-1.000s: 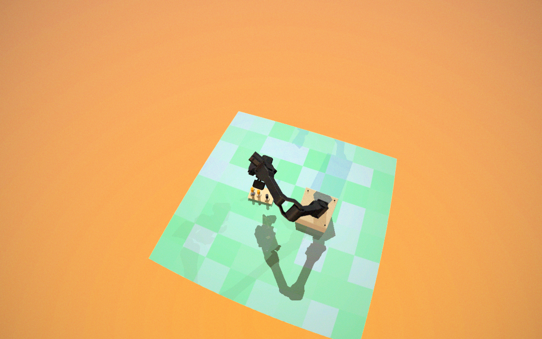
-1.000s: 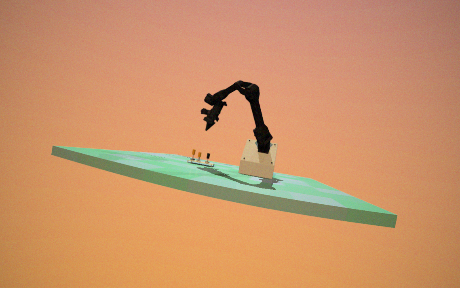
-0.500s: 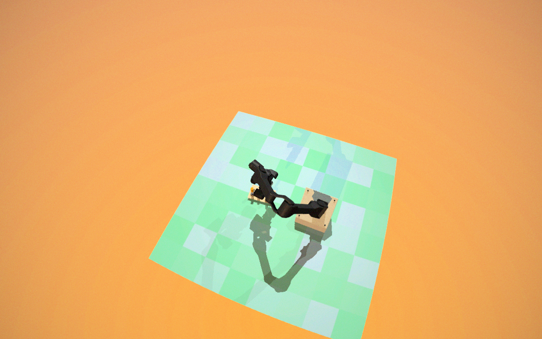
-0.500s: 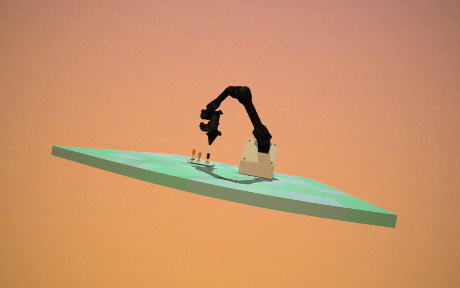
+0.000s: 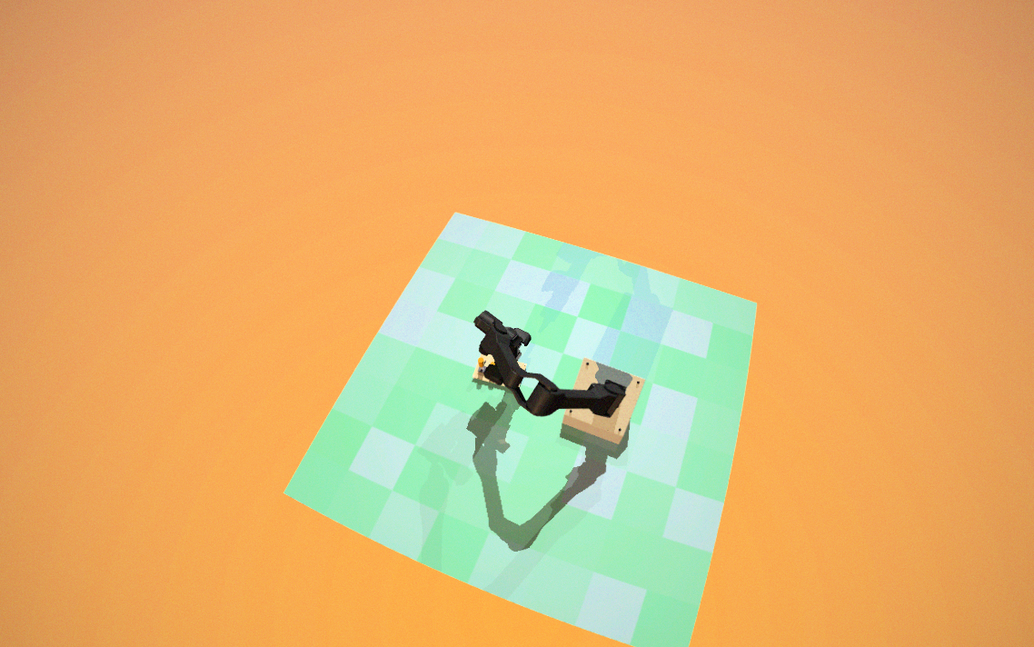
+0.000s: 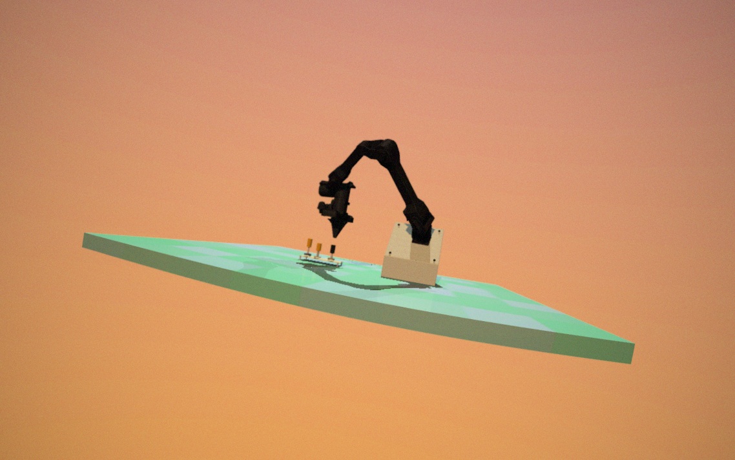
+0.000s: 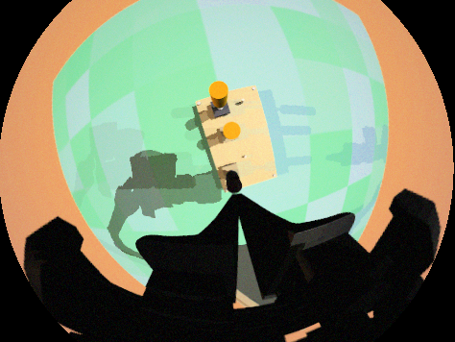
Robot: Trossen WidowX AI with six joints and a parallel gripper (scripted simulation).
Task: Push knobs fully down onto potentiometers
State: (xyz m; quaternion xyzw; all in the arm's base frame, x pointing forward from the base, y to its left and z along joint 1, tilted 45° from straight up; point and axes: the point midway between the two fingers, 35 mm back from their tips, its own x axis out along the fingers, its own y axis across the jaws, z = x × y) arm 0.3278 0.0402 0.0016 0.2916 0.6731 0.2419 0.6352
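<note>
The black knob is 50 mm below my gripper tip. Round my gripper tip: orange knob: 100 mm ahead, 40 mm below.
</note>
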